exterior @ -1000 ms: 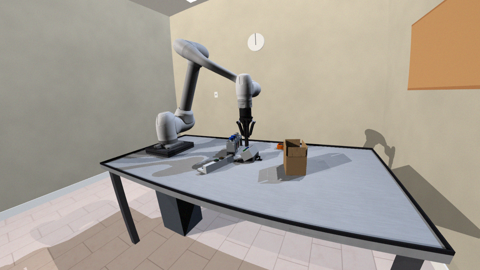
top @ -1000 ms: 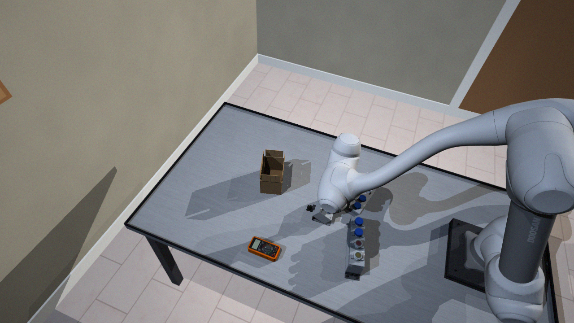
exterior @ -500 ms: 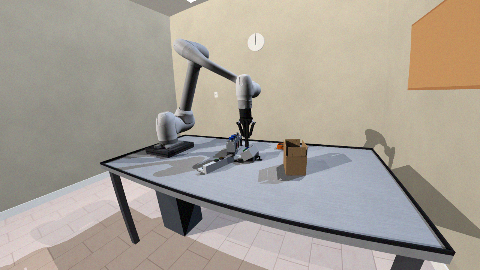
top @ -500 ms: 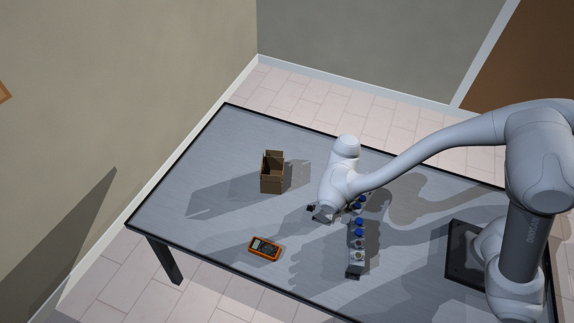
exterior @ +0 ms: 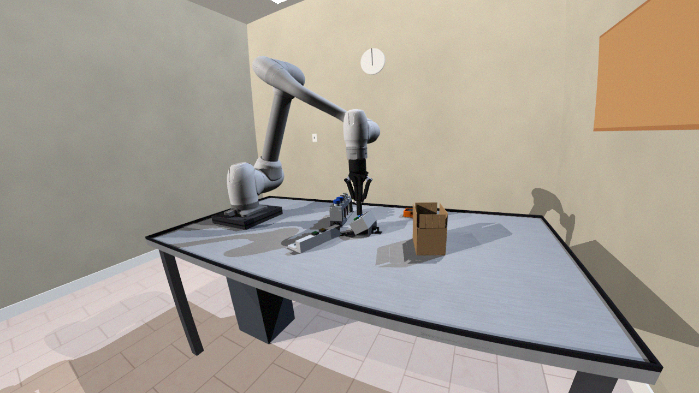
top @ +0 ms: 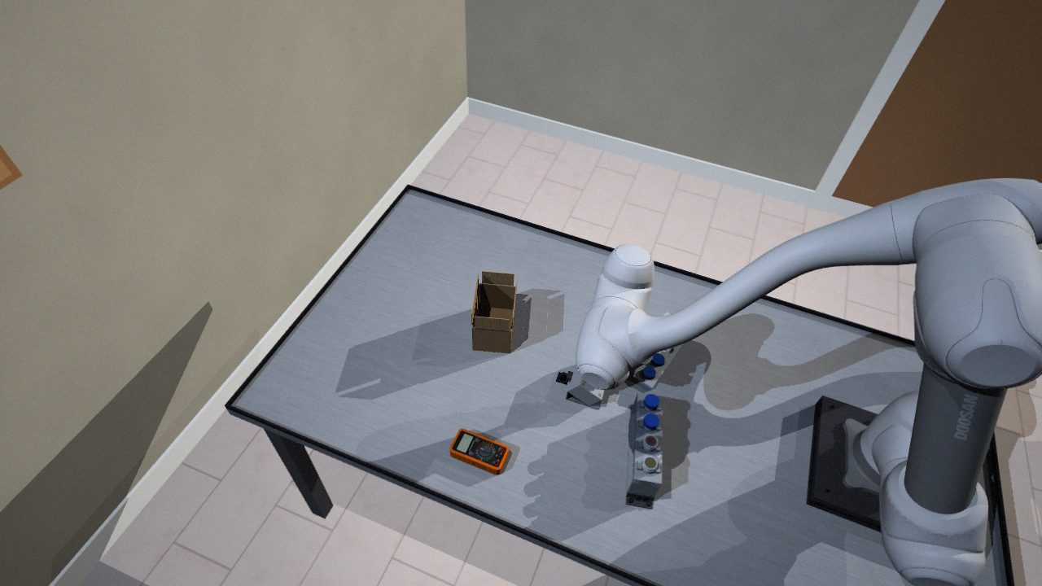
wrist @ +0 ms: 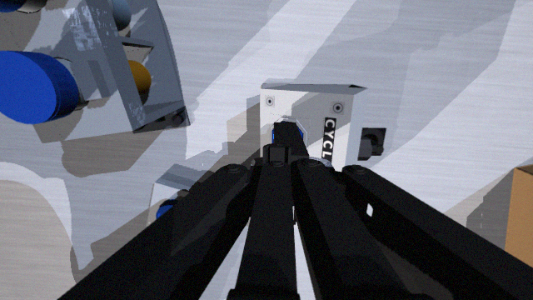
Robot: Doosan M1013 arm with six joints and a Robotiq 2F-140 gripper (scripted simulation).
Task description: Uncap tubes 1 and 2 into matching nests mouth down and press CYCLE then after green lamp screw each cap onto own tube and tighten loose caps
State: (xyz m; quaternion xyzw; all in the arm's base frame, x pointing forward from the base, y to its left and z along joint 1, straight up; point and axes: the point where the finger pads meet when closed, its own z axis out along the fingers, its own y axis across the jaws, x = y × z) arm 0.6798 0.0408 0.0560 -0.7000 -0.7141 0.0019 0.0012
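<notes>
The blue key lies 4 cm below my hand. From my hand the other things lie so: orange multimeter: 22 cm ahead, 25 cm to the left, 9 cm below; key housing: 2 cm ahead, 2 cm to the right, 5 cm below; green key: 5 cm to the right, 4 cm below.
</notes>
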